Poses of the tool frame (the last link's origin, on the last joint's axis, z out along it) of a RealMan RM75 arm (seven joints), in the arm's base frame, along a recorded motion.
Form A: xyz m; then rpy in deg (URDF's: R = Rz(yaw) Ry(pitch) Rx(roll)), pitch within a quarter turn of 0, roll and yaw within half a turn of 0.
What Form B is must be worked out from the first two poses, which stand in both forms.
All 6 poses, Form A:
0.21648 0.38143 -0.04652 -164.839 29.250 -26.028
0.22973 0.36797 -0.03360 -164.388 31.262 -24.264
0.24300 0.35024 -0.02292 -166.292 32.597 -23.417
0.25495 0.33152 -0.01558 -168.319 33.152 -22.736
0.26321 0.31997 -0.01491 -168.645 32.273 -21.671
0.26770 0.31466 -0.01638 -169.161 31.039 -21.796
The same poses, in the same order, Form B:
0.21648 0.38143 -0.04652 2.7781 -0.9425 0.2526 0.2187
0.22973 0.36797 -0.03360 2.7715 -0.9412 0.2404 0.2375
0.24300 0.35024 -0.02292 2.8026 -0.9398 0.2295 0.2532
0.25495 0.33152 -0.01558 2.8373 -0.9399 0.2189 0.2620
0.26321 0.31997 -0.01491 2.8499 -0.9437 0.2089 0.2565
0.26770 0.31466 -0.01638 2.8612 -0.9464 0.2082 0.2468

